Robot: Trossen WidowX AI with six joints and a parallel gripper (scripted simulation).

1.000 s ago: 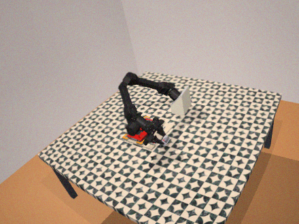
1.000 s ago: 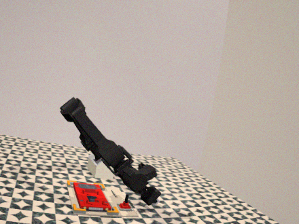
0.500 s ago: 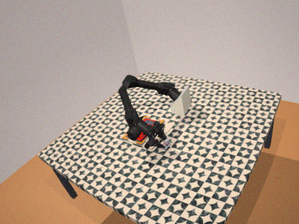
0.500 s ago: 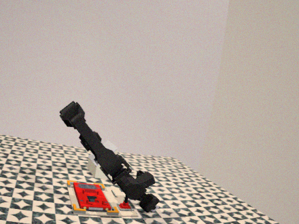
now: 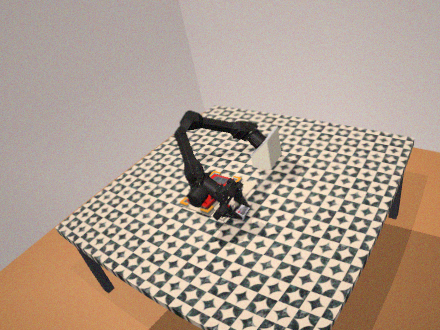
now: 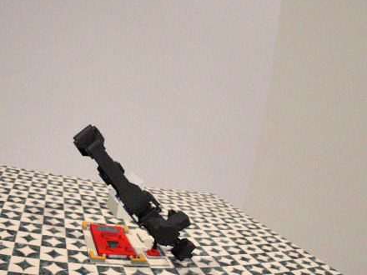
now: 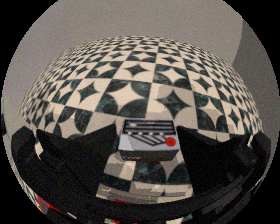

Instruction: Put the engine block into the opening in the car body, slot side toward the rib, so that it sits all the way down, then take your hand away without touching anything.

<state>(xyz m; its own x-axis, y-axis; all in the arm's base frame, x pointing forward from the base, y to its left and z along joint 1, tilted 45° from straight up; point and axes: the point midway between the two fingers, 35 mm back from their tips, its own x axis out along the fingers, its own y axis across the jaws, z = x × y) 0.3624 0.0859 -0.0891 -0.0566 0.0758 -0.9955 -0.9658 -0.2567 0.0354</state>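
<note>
The grey engine block is 1 cm to the right of my gripper tip.
</note>
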